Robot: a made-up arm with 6 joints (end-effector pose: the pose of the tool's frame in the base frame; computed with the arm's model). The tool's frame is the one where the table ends.
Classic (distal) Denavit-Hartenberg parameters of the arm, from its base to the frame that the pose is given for. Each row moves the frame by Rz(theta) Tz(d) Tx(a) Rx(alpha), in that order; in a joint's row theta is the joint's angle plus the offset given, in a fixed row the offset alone. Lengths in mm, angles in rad.
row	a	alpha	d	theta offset
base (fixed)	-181.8	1.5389	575	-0.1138
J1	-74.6	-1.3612	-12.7	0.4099
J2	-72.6	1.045	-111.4	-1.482
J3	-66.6	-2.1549	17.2	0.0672
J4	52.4	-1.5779	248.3	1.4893
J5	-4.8	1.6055	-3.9	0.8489
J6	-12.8	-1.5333	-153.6	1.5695
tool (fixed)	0	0	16	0.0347
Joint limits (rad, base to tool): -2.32..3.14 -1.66..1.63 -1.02..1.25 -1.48..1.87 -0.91..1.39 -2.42..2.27
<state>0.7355 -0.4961 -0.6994 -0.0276 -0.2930 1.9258</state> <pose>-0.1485 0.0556 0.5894 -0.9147 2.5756 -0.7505</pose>
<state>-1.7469 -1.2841 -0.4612 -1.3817 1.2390 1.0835</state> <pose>-0.1355 -0.2178 0.4778 -0.4430 0.7111 -2.0993</pose>
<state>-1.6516 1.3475 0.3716 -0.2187 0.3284 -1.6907</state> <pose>-0.2381 0.1781 0.8888 1.3085 -0.7389 -2.3511</pose>
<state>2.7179 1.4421 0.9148 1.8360 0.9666 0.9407</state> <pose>0.1557 0.2379 0.5872 -0.9654 0.5018 0.2629</pose>
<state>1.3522 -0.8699 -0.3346 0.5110 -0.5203 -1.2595</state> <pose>-0.1714 0.0605 0.6392 -0.7728 -1.1347 0.3052</pose>
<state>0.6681 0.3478 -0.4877 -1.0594 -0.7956 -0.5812</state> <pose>-0.1570 0.1506 0.5241 -1.4407 -0.1408 0.3767</pose>
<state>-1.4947 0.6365 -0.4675 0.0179 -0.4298 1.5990</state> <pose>-0.2106 0.1650 0.6234 2.0447 -0.8461 0.0221</pose>
